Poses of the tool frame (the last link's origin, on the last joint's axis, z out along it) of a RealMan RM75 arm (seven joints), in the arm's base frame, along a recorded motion.
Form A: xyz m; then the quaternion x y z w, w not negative.
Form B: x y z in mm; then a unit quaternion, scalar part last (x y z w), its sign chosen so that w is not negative. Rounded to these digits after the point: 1 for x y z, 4 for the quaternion.
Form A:
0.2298 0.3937 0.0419 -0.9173 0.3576 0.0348 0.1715
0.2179 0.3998 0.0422 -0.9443 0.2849 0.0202 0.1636
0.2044 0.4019 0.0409 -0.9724 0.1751 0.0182 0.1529
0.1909 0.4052 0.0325 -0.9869 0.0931 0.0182 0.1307
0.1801 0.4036 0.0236 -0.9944 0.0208 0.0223 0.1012
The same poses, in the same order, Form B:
229.8 393.7 41.9 -0.9173 0.3576 0.0348 0.1715
217.9 399.8 42.2 -0.9443 0.2849 0.0202 0.1636
204.4 401.9 40.9 -0.9724 0.1751 0.0182 0.1529
190.9 405.2 32.5 -0.9869 0.0931 0.0182 0.1307
180.1 403.6 23.6 -0.9944 0.0208 0.0223 0.1012

